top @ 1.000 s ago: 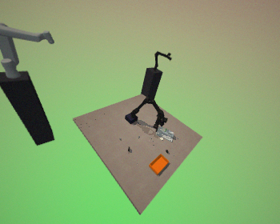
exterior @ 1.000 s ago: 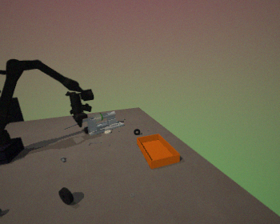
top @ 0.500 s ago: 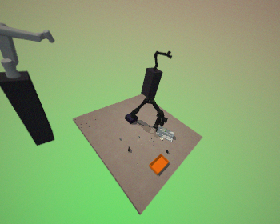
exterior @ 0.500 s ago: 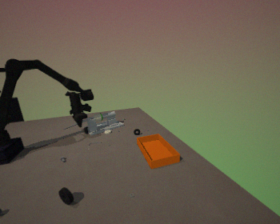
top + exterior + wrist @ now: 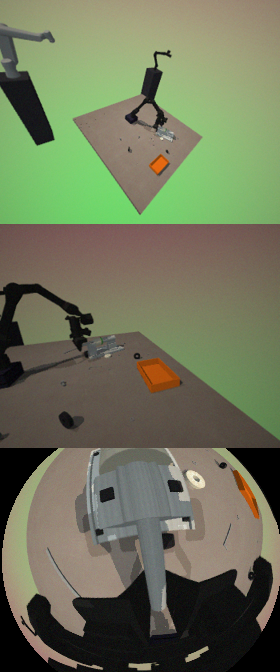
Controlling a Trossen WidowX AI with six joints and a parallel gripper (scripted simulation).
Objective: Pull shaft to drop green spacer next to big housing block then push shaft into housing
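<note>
Now: the grey shaft 60 mm ahead of my gripper tip, 30 mm to the left of it and 30 mm above it. Also, from my gripper tip: pale spacer: 170 mm ahead, 30 mm to the right, 40 mm below; then green spacer: 120 mm ahead, 70 mm to the left, 30 mm above; then orange tray: 400 mm ahead, 300 mm to the right, 40 mm below.
</note>
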